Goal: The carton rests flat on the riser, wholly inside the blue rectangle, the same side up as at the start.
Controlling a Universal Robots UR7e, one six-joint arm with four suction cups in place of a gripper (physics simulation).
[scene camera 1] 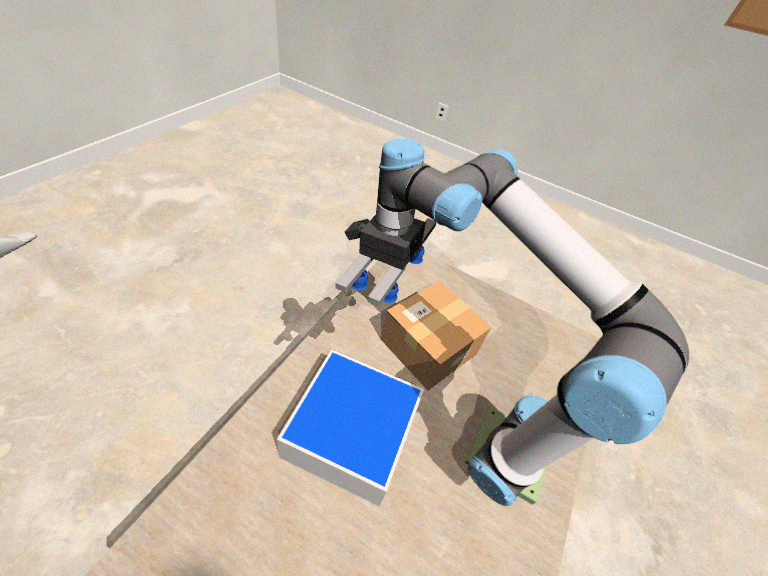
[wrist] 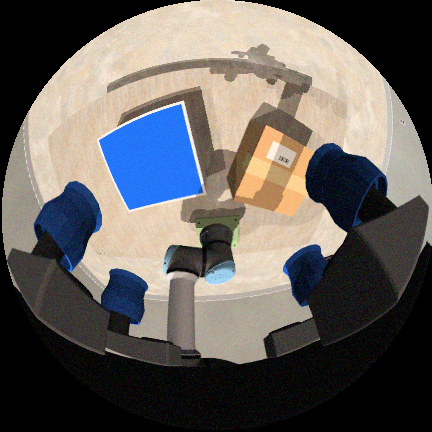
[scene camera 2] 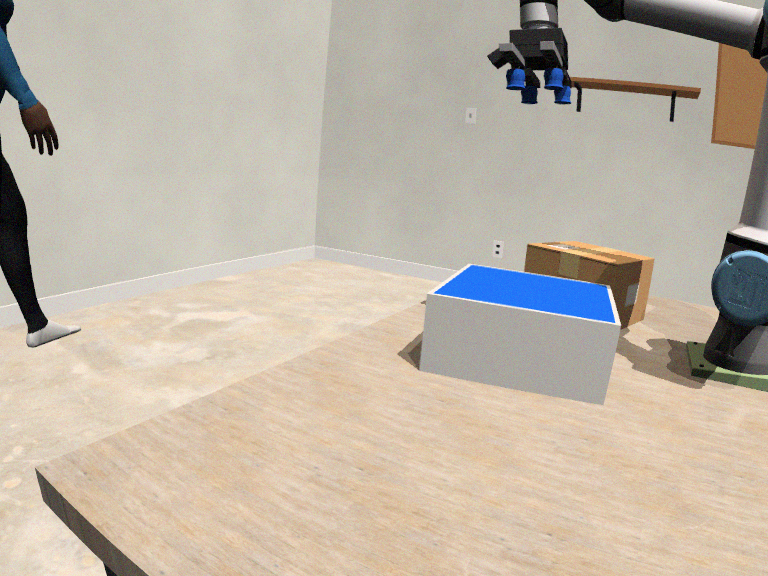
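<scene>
The brown carton [scene camera 1: 436,319] [scene camera 2: 580,272] [wrist: 274,167] rests on the table beside the riser, turned at an angle to it, with a white label on its top face. The grey-white riser [scene camera 1: 328,469] [scene camera 2: 514,350] stands on the table. The blue rectangle [scene camera 1: 353,418] [scene camera 2: 533,294] [wrist: 152,157] covers the riser's top inside a thin white rim, with nothing on it. My gripper [scene camera 1: 387,272] [scene camera 2: 540,86] [wrist: 212,242] hangs high above the table, level, its four blue cups pointing down. It is open and holds nothing; the carton is well below and apart from the cups.
The wooden table [scene camera 1: 217,489] [scene camera 2: 310,465] carries the arm's green base plate [scene camera 1: 486,427] [scene camera 2: 697,365] [wrist: 218,221] near the carton. A person [scene camera 2: 15,248] stands on the floor beyond the table's left edge. A wall shelf [scene camera 2: 638,88] shows behind the gripper.
</scene>
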